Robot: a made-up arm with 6 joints.
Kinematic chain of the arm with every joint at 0, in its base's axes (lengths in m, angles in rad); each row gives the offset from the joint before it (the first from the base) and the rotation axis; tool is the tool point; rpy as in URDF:
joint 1: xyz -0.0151 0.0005 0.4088 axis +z
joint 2: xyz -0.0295 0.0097 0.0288 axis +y
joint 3: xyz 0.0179 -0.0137 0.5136 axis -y
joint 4: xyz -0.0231 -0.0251 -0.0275 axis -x
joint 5: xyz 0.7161 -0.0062 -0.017 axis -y
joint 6: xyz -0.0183 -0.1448 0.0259 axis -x
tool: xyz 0.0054 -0.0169 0.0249 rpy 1.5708 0 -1.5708
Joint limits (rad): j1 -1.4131..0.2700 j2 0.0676..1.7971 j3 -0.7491..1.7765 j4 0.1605..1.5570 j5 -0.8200..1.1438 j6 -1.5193..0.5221
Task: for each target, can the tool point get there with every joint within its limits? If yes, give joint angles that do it. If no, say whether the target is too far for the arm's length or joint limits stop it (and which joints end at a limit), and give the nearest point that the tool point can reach.
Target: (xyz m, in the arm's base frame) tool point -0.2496 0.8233 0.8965
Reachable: no: joint limits stop it (at a limit: joint 1, joint 2, joint 3, joint 5) | nearest point -0.0914 0.2037 1.5706 | short by 0.929 m
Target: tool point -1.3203 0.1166 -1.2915
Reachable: no: too far | nearest point -0.1887 -0.1798 -0.3368 | short by 1.510 m
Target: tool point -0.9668 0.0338 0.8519
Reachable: no: joint limits stop it (at a limit: joint 2, joint 3, joint 5) | nearest point -0.2376 0.0083 1.5730 | short by 1.026 m
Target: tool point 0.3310 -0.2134 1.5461
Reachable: yes | joints -0.0443 0.2215 1.3423 0.4171 0.9401 -0.8377
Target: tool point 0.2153 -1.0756 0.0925
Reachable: yes | joints -1.2537 1.5204 0.8274 0.8115 -0.2762 0.0824
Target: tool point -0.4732 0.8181 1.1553
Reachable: no: joint limits stop it (at a limit: joint 1, joint 2, joint 3, joint 5) | nearest point -0.1324 0.1935 1.5777 | short by 0.827 m
